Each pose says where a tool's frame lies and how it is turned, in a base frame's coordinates. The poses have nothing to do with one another.
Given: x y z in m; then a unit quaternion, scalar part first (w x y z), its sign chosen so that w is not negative.
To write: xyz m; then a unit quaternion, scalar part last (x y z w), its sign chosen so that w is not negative. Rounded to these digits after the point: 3 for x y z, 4 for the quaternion.
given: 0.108, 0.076, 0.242, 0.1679, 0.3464, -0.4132, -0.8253
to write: 0.108, 0.076, 0.242, 0.3464, -0.4132, -0.8253, 0.1679
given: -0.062, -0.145, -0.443, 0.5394, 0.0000, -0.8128, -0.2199
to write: -0.062, -0.145, -0.443, 0.0000, -0.8128, -0.2199, 0.5394
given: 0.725, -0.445, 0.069, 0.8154, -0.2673, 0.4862, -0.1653
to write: 0.725, -0.445, 0.069, -0.2673, 0.4862, -0.1653, 0.8154
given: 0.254, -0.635, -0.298, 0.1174, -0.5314, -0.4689, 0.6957
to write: 0.254, -0.635, -0.298, -0.5314, -0.4689, 0.6957, 0.1174
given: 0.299, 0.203, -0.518, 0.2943, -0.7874, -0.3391, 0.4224
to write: 0.299, 0.203, -0.518, -0.7874, -0.3391, 0.4224, 0.2943
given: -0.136, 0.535, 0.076, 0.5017, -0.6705, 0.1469, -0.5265
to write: -0.136, 0.535, 0.076, -0.6705, 0.1469, -0.5265, 0.5017
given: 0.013, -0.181, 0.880, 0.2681, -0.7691, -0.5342, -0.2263
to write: 0.013, -0.181, 0.880, -0.7691, -0.5342, -0.2263, 0.2681
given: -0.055, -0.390, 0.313, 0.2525, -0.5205, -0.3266, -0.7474
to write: -0.055, -0.390, 0.313, -0.5205, -0.3266, -0.7474, 0.2525
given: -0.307, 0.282, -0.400, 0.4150, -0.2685, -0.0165, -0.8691
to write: -0.307, 0.282, -0.400, -0.2685, -0.0165, -0.8691, 0.4150
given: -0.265, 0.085, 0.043, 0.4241, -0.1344, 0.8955, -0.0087
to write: -0.265, 0.085, 0.043, -0.1344, 0.8955, -0.0087, 0.4241
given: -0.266, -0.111, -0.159, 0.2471, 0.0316, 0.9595, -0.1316
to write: -0.266, -0.111, -0.159, 0.0316, 0.9595, -0.1316, 0.2471
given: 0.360, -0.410, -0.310, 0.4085, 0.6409, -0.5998, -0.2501
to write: 0.360, -0.410, -0.310, 0.6409, -0.5998, -0.2501, 0.4085
